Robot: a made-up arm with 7 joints. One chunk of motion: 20 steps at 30 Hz.
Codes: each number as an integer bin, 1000 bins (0 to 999) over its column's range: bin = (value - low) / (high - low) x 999, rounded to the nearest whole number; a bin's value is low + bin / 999 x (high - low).
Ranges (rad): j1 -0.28..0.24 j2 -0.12..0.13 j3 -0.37..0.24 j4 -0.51..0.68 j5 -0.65..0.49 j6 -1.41..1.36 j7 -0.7..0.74
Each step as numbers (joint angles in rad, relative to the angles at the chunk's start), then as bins.
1 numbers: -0.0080 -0.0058 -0.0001 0.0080 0.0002 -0.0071 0.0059
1 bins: 523 456 606 435 570 506 490
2 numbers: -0.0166 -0.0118 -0.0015 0.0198 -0.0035 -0.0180 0.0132
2 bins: 506 432 603 445 567 502 495
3 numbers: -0.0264 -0.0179 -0.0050 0.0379 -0.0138 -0.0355 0.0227
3 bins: 487 408 598 460 558 496 501
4 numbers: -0.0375 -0.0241 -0.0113 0.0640 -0.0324 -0.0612 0.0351
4 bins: 466 383 587 482 541 486 510
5 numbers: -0.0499 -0.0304 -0.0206 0.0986 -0.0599 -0.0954 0.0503
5 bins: 442 358 572 511 517 474 521
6 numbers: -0.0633 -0.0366 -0.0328 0.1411 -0.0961 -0.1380 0.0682
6 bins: 416 333 552 547 485 459 533
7 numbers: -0.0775 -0.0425 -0.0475 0.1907 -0.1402 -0.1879 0.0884
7 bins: 389 310 528 588 447 441 547
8 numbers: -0.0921 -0.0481 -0.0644 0.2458 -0.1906 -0.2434 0.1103
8 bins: 361 287 500 634 403 421 562
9 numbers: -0.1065 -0.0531 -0.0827 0.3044 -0.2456 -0.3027 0.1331
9 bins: 333 267 471 684 354 399 578
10 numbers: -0.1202 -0.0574 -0.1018 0.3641 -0.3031 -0.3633 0.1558
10 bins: 307 250 439 734 304 377 594
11 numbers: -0.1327 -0.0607 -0.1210 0.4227 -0.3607 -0.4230 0.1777
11 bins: 283 237 408 783 254 356 609
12 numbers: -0.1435 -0.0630 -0.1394 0.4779 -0.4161 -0.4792 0.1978
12 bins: 262 228 378 829 205 336 623
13 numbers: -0.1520 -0.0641 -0.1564 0.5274 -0.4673 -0.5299 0.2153
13 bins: 246 223 350 871 160 317 635
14 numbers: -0.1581 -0.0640 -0.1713 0.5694 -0.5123 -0.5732 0.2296
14 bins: 234 224 325 906 121 302 645
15 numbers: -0.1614 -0.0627 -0.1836 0.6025 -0.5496 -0.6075 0.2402
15 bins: 228 229 305 934 88 289 652
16 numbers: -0.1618 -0.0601 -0.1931 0.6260 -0.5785 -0.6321 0.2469
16 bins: 227 239 290 954 63 281 657
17 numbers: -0.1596 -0.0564 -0.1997 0.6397 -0.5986 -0.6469 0.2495
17 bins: 231 254 279 965 45 275 659
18 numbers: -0.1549 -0.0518 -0.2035 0.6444 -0.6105 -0.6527 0.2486
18 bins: 240 273 273 969 35 273 658
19 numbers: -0.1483 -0.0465 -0.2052 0.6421 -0.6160 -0.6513 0.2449
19 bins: 253 294 270 967 30 274 656
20 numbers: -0.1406 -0.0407 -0.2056 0.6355 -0.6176 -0.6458 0.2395
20 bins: 268 317 269 962 28 276 652
